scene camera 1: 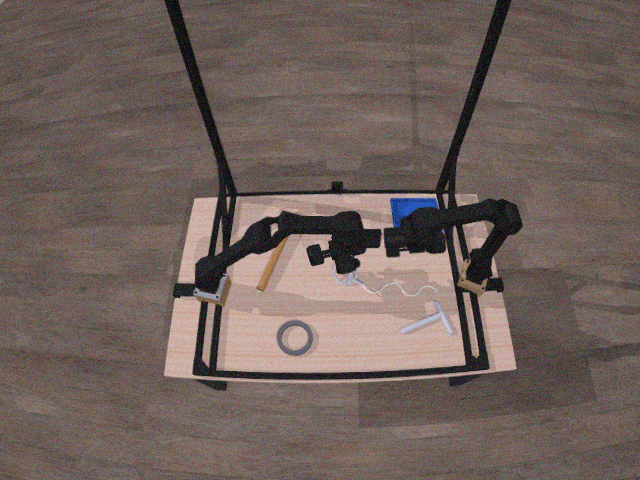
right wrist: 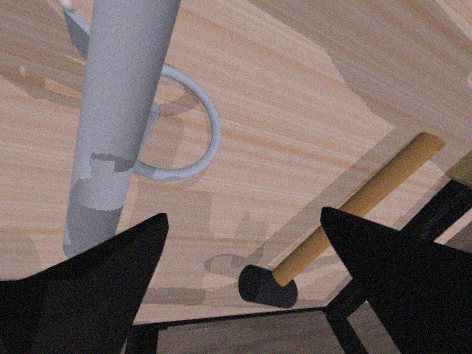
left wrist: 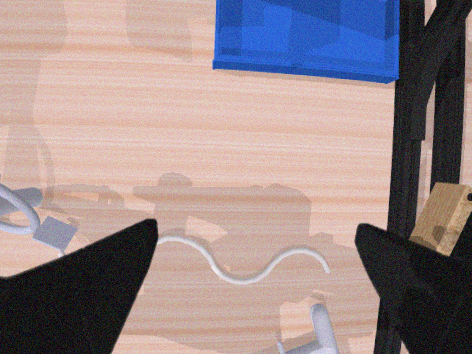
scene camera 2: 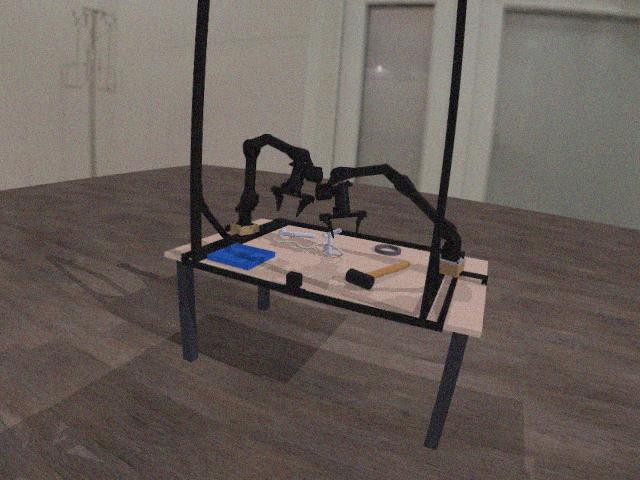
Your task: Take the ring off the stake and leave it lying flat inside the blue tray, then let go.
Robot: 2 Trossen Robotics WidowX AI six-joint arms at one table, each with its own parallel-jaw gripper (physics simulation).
My right gripper (scene camera 1: pixel 330 257) is open, holding nothing. Also in view: a hammer (scene camera 2: pixel 365 280). I also see my left gripper (scene camera 2: pixel 287 213), a blue tray (scene camera 2: pixel 245 257) and a stake (right wrist: pixel 126 53).
The hammer also shows in the right wrist view (right wrist: pixel 277 288). My left gripper also shows in the left wrist view (left wrist: pixel 257 231). My right gripper is seen too in the right wrist view (right wrist: pixel 245 217). The left wrist view does not show the hammer: it is out of frame.
